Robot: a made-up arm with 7 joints. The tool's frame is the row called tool. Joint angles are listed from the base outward. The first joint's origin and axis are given. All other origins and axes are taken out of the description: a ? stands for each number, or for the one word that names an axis. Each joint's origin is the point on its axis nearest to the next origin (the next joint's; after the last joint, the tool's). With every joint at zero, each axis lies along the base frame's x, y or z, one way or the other. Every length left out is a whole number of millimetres.
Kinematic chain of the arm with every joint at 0, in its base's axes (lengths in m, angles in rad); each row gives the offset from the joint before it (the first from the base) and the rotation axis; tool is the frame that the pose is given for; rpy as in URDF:
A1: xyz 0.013 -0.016 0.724 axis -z
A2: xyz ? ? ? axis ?
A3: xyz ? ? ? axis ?
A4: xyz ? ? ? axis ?
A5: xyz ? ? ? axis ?
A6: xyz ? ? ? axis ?
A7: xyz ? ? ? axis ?
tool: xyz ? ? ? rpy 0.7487 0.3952 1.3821
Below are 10 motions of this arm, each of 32 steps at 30 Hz.
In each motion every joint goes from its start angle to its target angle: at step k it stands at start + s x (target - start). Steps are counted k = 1, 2, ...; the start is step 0. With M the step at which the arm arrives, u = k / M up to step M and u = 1 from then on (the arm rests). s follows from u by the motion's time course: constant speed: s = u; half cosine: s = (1 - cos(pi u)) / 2; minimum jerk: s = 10 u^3 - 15 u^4 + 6 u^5.
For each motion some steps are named. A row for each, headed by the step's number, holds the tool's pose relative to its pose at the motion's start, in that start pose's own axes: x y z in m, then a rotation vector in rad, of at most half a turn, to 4 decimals.
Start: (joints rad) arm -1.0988 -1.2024 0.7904 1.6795 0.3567 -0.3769 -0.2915
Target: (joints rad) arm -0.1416 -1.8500 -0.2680 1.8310 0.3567 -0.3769 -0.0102
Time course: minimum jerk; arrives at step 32
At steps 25, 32:
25: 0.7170 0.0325 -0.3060 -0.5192 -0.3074 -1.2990
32: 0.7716 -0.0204 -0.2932 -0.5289 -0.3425 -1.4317

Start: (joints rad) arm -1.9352 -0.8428 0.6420 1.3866 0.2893 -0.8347 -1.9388
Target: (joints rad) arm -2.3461 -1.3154 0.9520 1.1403 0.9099 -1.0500 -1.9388
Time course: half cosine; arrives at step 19
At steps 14, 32:
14: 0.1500 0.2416 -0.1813 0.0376 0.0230 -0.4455
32: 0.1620 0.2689 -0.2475 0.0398 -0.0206 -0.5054

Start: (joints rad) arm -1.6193 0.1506 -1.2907 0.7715 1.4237 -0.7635 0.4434
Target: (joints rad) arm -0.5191 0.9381 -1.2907 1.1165 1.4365 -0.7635 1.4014
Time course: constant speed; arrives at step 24
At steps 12, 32:
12: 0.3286 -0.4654 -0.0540 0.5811 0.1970 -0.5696
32: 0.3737 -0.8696 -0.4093 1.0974 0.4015 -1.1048

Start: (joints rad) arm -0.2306 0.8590 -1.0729 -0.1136 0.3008 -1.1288 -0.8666
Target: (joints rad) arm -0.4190 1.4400 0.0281 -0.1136 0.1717 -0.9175 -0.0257
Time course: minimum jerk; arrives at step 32
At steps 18, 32:
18: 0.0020 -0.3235 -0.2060 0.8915 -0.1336 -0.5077
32: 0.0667 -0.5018 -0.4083 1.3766 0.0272 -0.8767

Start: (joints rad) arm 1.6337 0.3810 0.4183 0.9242 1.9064 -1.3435 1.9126
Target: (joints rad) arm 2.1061 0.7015 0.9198 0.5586 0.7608 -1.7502 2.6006
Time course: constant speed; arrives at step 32
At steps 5, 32:
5: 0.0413 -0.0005 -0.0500 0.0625 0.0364 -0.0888
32: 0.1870 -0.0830 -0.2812 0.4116 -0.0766 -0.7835

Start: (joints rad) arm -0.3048 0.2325 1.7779 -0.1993 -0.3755 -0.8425 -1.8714
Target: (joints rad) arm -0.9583 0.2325 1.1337 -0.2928 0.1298 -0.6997 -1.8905
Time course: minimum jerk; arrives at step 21
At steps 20, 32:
20: 0.1396 0.3331 -0.1268 -0.7721 0.2125 -0.0789
32: 0.1397 0.3333 -0.1271 -0.7729 0.2126 -0.0789

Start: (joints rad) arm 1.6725 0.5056 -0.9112 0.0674 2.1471 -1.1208 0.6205
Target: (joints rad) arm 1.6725 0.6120 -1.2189 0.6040 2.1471 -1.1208 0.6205
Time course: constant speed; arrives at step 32
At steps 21, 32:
21: -0.0086 0.2076 -0.0768 -0.2484 0.0848 0.3555
32: -0.0580 0.2957 -0.1284 -0.3755 0.1013 0.5437

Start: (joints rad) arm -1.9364 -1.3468 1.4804 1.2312 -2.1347 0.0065 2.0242
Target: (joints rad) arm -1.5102 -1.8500 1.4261 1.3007 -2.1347 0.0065 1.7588
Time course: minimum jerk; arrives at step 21
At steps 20, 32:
20: -0.1420 -0.0384 -0.3408 -0.6636 0.2890 0.3852
32: -0.1421 -0.0385 -0.3411 -0.6643 0.2895 0.3854

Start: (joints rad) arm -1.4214 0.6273 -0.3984 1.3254 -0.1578 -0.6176 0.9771
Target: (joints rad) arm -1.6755 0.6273 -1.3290 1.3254 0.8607 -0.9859 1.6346
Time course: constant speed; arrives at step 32
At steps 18, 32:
18: 0.1869 0.2194 -0.3951 -0.6555 -0.4219 -0.3832
32: 0.2238 0.1863 -0.7638 -1.1679 -0.8621 -0.2096

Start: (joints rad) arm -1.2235 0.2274 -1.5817 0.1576 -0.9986 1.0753 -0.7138
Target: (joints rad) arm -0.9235 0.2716 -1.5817 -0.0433 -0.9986 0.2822 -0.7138
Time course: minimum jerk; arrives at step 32
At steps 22, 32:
22: 0.2014 0.0134 -0.0875 -0.5582 -0.1020 -0.6503
32: 0.2510 -0.0011 -0.0970 -0.6585 -0.1115 -0.8083

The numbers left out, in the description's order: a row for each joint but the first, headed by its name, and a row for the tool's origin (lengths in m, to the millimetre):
A2: xyz 0.007 0.032 0, axis +y
A3: xyz -0.024 0 0.299, axis -z
A4: xyz -0.023 0.036 0, axis +y
A5: xyz 0.012 0 0.563, axis -z
A6: xyz -0.015 0.026 0, axis +y
A7: xyz -0.006 0 0.154, axis -z
tool: xyz 0.014 -0.01 0

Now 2 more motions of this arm.
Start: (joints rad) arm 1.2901 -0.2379 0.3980 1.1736 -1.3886 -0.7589 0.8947
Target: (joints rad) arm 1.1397 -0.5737 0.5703 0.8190 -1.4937 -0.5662 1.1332
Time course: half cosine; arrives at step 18
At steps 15, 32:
15: -0.1013 0.2782 -0.3053 -0.3782 0.1825 0.0840
32: -0.1162 0.2915 -0.3302 -0.4071 0.1901 0.0902

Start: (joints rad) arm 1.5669 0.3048 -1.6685 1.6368 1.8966 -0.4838 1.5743
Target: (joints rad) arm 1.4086 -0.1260 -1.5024 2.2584 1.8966 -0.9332 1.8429
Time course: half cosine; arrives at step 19
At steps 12, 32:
12: -0.1809 0.1232 -0.3028 -0.3390 -0.5688 0.1367
32: -0.2016 0.1291 -0.4444 -0.4786 -0.7412 0.2214

